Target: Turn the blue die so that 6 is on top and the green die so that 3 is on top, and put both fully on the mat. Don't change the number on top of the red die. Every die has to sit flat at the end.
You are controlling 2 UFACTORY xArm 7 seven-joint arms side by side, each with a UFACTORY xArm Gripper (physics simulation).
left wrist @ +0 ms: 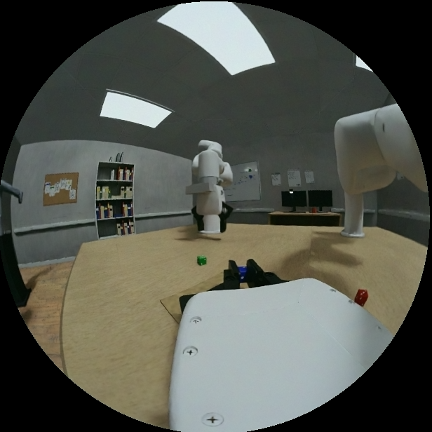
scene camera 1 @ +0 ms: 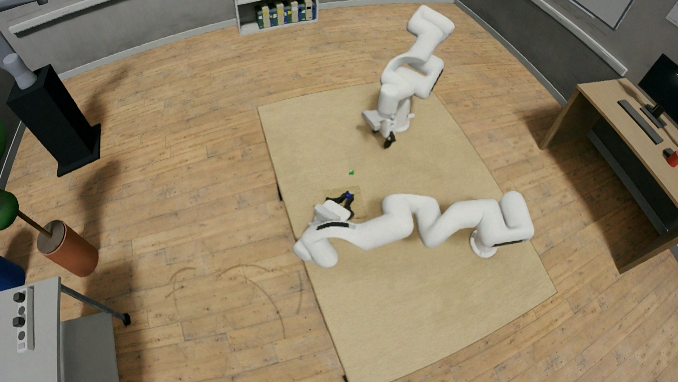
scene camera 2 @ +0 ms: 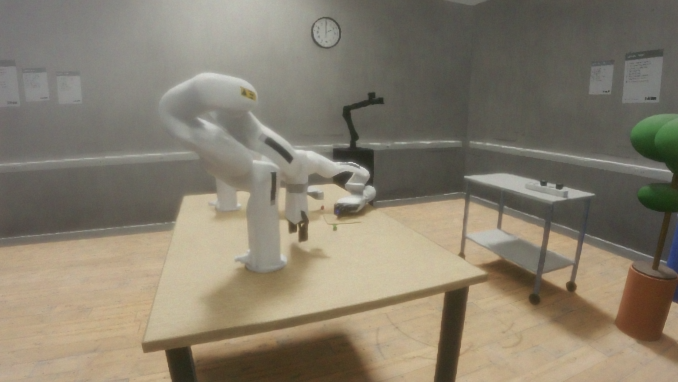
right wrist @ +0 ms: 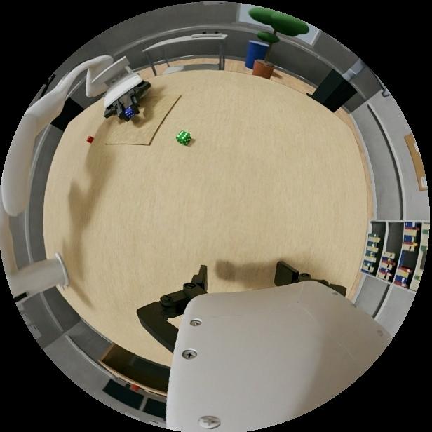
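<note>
My left gripper (scene camera 1: 349, 196) (left wrist: 239, 270) (right wrist: 129, 113) is shut on the blue die (scene camera 1: 349, 195) (scene camera 2: 338, 212) (left wrist: 242, 272) (right wrist: 129, 113), low over the mat (scene camera 1: 361, 210) (left wrist: 172, 304) (right wrist: 127, 139). Whether the die touches the mat I cannot tell. The green die (scene camera 1: 351, 172) (scene camera 2: 335, 227) (left wrist: 201, 260) (right wrist: 183, 138) lies on the table outside the mat. The red die (scene camera 2: 322, 207) (left wrist: 361, 297) (right wrist: 90, 139) lies on the table on the other side of the mat; it does not show in scene camera 1. My right gripper (right wrist: 242, 275) (scene camera 2: 298, 234) is open and empty above the table, away from the dice.
The table (scene camera 1: 420, 310) (scene camera 2: 350, 280) carries both arm bases (scene camera 1: 484, 245) (scene camera 2: 265, 262). The left arm stretches low over the table beside the mat in scene camera 1. A cart (scene camera 2: 525, 181), a potted plant (scene camera 2: 649, 300) and a desk (scene camera 1: 600, 95) stand away from the table.
</note>
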